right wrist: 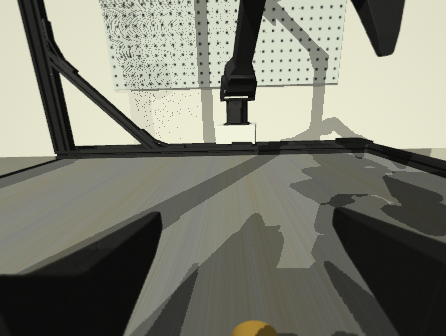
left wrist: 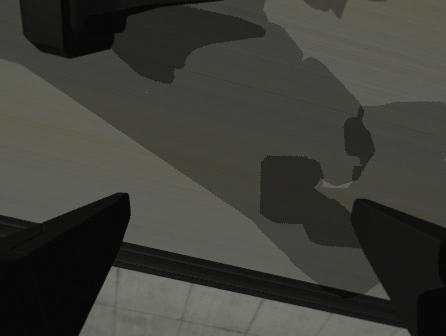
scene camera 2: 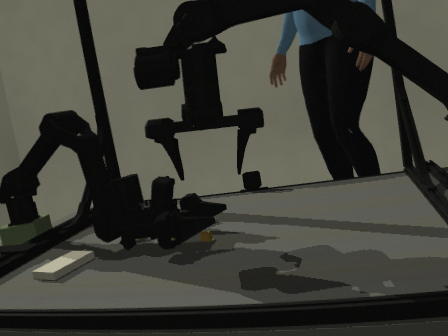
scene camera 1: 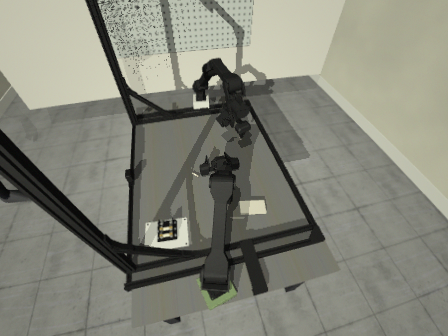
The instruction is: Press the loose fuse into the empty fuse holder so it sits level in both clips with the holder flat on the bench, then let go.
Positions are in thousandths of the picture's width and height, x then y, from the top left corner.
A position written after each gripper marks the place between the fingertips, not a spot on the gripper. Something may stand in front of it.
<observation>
The left gripper (scene camera 2: 470, 528) is open, with nothing in its grasp. The right gripper (scene camera 2: 492, 635) is open and touches an orange-capped fuse. Also in view: a pegboard (right wrist: 326, 153).
The left gripper also shows in the left wrist view (left wrist: 541, 615). The right gripper is seen too in the right wrist view (right wrist: 553, 647).
</observation>
